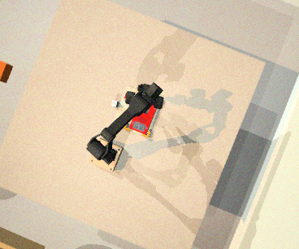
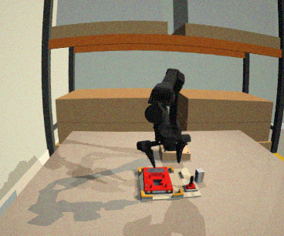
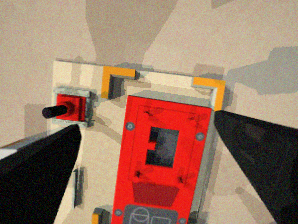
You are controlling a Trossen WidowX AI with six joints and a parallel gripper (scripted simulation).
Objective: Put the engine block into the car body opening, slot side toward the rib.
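The grey engine block lies 8 cm behind my gripper tip, 17 cm to the left of it and 10 cm below it.
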